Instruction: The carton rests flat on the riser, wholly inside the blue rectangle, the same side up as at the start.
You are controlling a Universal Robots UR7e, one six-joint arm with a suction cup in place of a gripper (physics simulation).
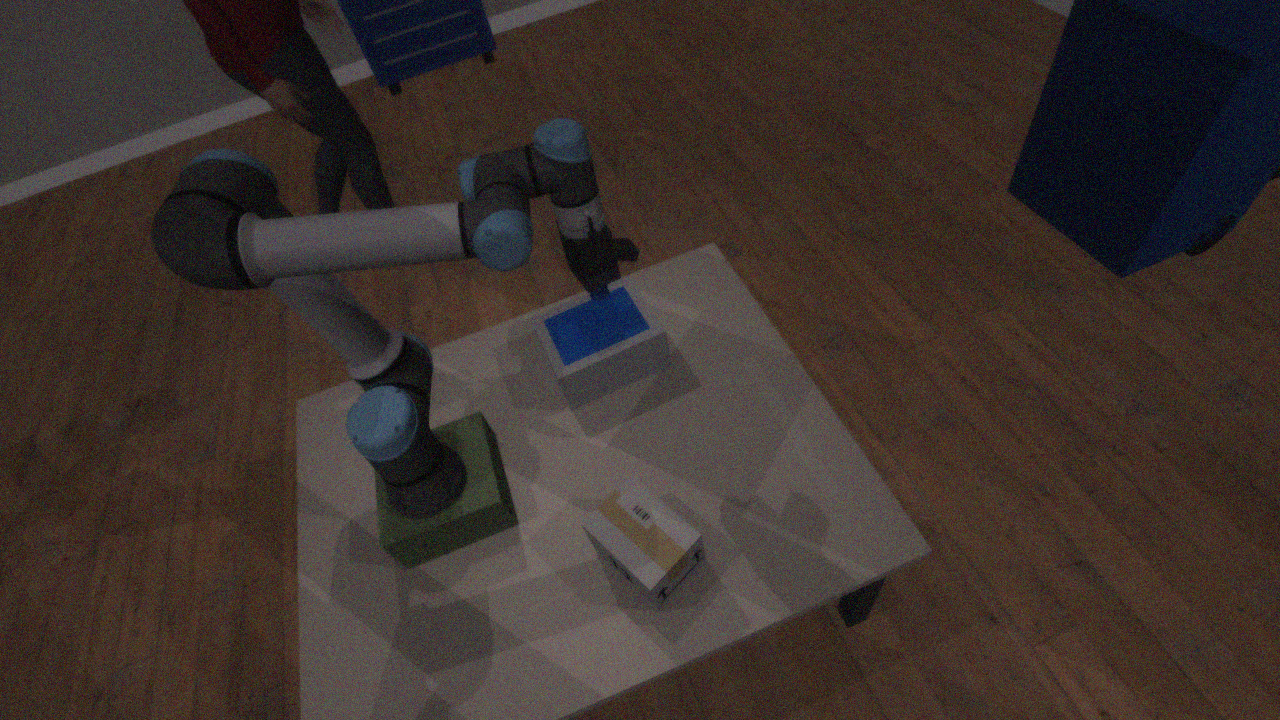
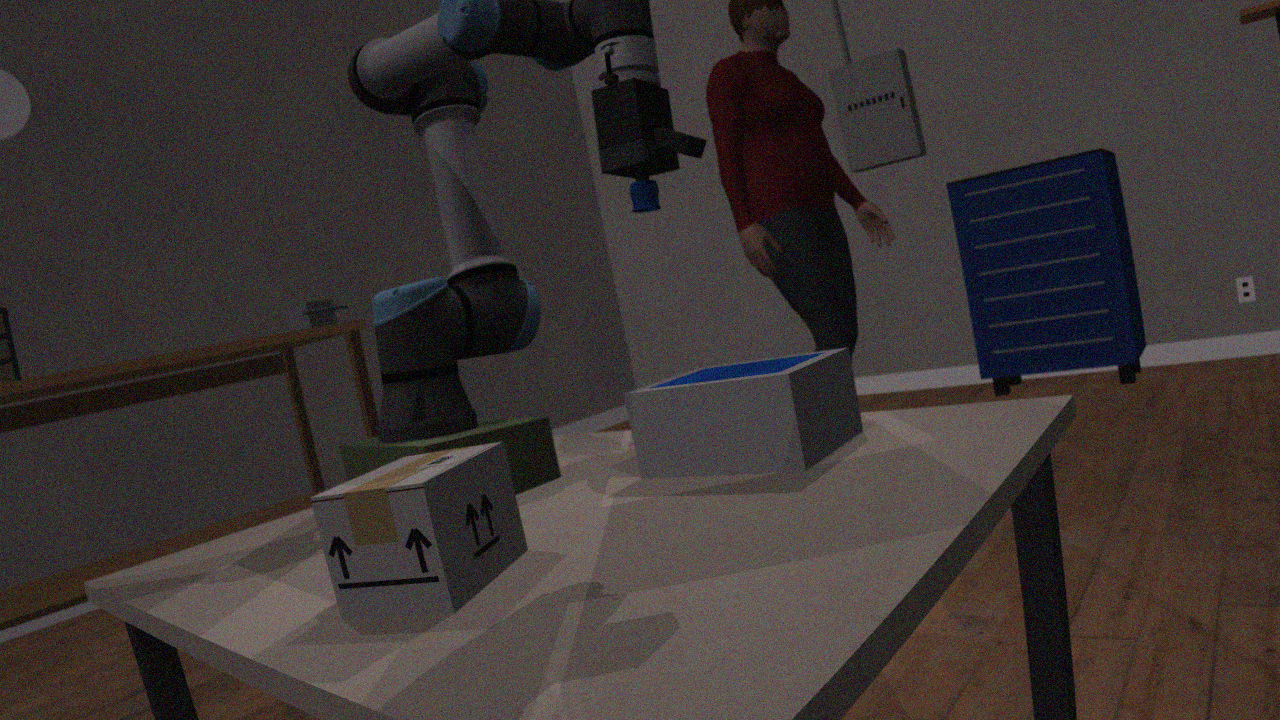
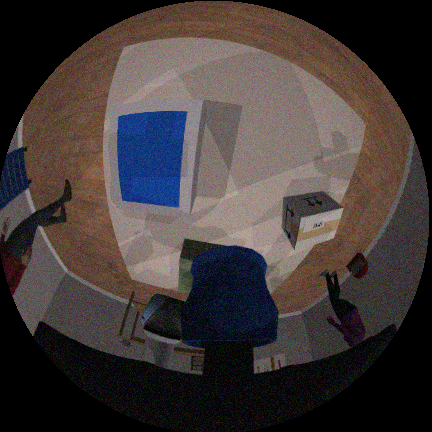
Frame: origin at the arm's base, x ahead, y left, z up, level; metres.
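Seen in the pictures: hand, tool point: (image 1: 599,293) (image 2: 646,209) (image 3: 228,273); arm's base, link origin: (image 1: 429,483) (image 2: 428,433).
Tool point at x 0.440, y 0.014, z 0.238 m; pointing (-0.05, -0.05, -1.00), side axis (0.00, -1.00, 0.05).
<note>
Offsets run from my tool point to a thing's top centre. Level surfaces: height alone.
The white carton {dx -0.136, dy -0.323, dz -0.225 m} (image 1: 646,537) (image 2: 389,568) (image 3: 315,222) rests flat on the table {dz -0.346 m} (image 1: 805,483) (image 2: 742,555), apart from the riser. Its taped, labelled face is up and the arrows on its sides point up. The pale grey riser {dx +0.010, dy +0.146, dz -0.226 m} (image 1: 617,368) (image 2: 716,434) (image 3: 196,155) stands near the table's far edge. Its top bears the blue rectangle {dx +0.010, dy +0.146, dz -0.226 m} (image 1: 595,329) (image 2: 742,368) (image 3: 152,160), with no carton on it. My gripper, a blue suction cup (image 1: 599,292) (image 2: 644,197) (image 3: 230,295), is open and holds nothing. It hangs above the riser's level, well away from the carton.
A green block (image 1: 483,461) (image 2: 537,452) (image 3: 187,272) under the arm's base stands beside the carton. A person in red (image 1: 250,35) (image 2: 769,134) (image 3: 10,265) stands beyond the table. A blue drawer cabinet (image 1: 420,35) (image 2: 1047,268) (image 3: 12,175) is farther back.
</note>
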